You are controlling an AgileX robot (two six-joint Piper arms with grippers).
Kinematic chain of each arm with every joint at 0, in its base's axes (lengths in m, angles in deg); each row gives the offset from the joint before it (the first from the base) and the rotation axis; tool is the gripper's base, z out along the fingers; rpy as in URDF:
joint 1: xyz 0 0 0.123 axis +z
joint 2: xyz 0 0 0 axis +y
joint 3: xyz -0.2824 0 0.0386 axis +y
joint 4: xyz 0.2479 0 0.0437 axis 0.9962 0 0.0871
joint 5: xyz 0 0 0 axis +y
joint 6: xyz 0.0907 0 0.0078 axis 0.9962 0 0.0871
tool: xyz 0 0 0 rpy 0 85 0
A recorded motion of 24 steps. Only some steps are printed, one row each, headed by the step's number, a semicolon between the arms.
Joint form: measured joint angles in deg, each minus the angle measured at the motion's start. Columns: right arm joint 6, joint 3, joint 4, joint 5, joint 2, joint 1; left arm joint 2, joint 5, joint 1, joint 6, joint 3, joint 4.
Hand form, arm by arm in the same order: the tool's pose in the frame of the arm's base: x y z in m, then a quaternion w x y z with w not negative. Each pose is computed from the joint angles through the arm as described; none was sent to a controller.
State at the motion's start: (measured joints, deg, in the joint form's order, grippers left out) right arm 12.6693 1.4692 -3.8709 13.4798 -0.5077 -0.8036; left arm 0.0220 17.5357 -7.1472 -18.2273 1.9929 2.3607
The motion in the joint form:
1: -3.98 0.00 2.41 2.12 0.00 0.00; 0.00 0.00 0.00 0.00 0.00 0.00
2: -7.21 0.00 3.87 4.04 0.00 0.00; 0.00 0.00 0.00 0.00 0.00 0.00
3: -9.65 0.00 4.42 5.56 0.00 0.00; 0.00 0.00 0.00 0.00 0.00 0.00
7: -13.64 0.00 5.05 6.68 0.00 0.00; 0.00 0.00 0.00 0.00 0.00 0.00
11: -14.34 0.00 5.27 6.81 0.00 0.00; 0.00 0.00 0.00 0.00 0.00 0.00
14: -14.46 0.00 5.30 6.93 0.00 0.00; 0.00 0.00 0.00 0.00 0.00 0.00
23: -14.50 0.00 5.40 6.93 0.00 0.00; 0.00 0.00 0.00 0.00 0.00 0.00
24: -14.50 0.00 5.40 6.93 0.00 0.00; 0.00 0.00 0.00 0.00 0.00 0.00
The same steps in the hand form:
1: 0.0550 -0.0014 0.1803 0.63146 0.05678 0.77262 0.03308; 0.0547 -0.0057 0.1737 0.60052 -0.06466 0.78823 -0.11783
2: 0.0544 -0.0008 0.1773 0.61871 0.04289 0.78404 0.02514; 0.0547 -0.0057 0.1737 0.60052 -0.06466 0.78823 -0.11783
3: 0.0538 -0.0005 0.1749 0.60855 0.02910 0.79282 0.01577; 0.0547 -0.0057 0.1737 0.60052 -0.06466 0.78823 -0.11783
7: 0.0533 -0.0001 0.1732 0.60100 0.00442 0.79924 -0.00067; 0.0547 -0.0057 0.1737 0.60052 -0.06466 0.78823 -0.11783
11: 0.0532 0.0000 0.1730 0.60010 0.00057 0.79992 -0.00270; 0.0547 -0.0057 0.1737 0.60052 -0.06466 0.78823 -0.11783
14: 0.0532 0.0000 0.1729 0.59926 -0.00014 0.80055 -0.00308; 0.0547 -0.0057 0.1737 0.60052 -0.06466 0.78823 -0.11783
23: 0.0532 0.0001 0.1729 0.59927 0.00005 0.80054 -0.00256; 0.0547 -0.0057 0.1737 0.60052 -0.06466 0.78823 -0.11783
24: 0.0532 0.0001 0.1729 0.59927 0.00005 0.80054 -0.00256; 0.0547 -0.0057 0.1737 0.60052 -0.06466 0.78823 -0.11783

